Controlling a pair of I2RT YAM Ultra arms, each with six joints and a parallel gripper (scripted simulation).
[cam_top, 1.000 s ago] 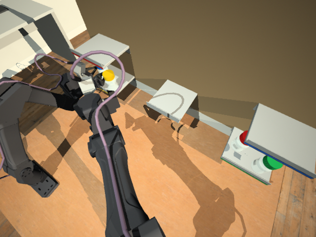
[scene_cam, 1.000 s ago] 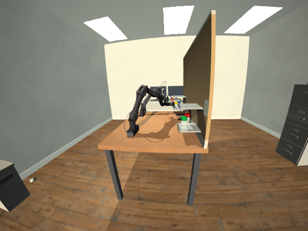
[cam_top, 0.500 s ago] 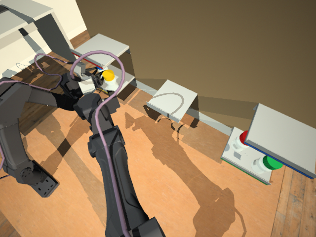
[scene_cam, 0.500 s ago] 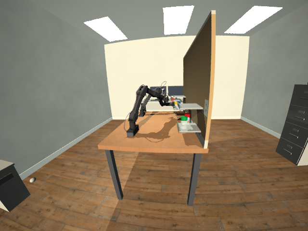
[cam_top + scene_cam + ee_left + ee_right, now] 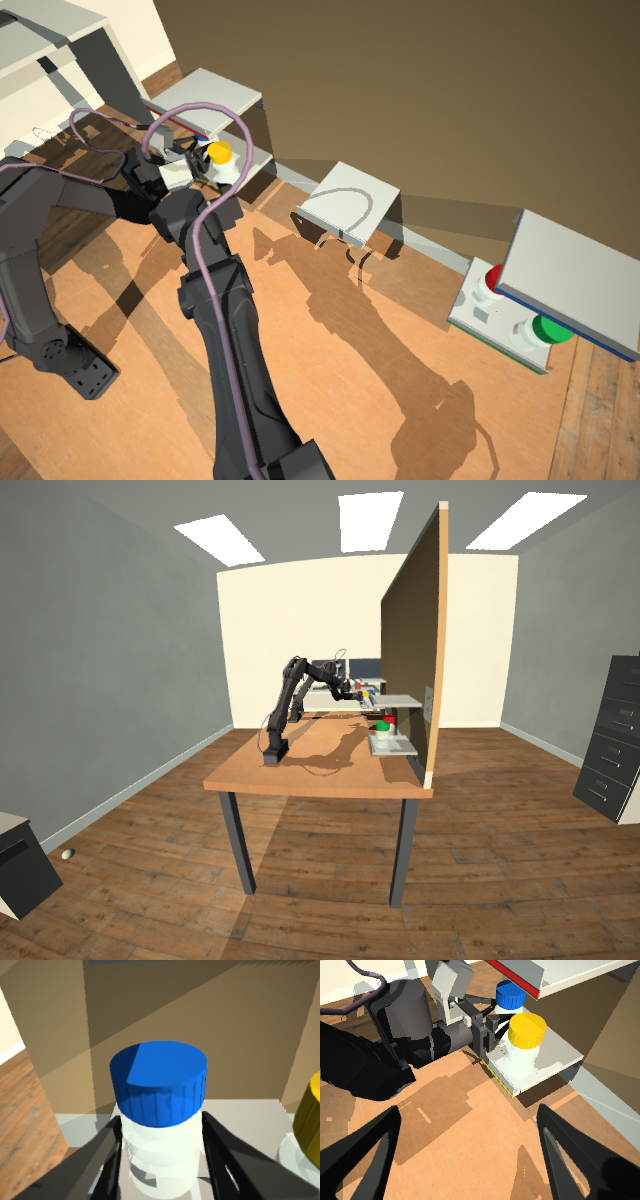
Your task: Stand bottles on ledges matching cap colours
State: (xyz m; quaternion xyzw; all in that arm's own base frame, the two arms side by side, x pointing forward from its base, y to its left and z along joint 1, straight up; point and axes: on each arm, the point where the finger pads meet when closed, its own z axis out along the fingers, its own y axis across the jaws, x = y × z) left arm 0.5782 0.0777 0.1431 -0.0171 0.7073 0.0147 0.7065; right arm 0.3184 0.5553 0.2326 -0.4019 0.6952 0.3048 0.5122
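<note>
My left hand is 90 mm to the left of the yellow-capped bottle, 30 mm past it and 10 mm above it. Round my left hand: red-capped bottle (770 mm to the right, 50 mm behind, 10 mm below); blue-capped bottle (10 mm below, 10 mm ahead); brown wall (450 mm to the right, 290 mm above, 80 mm ahead).
</note>
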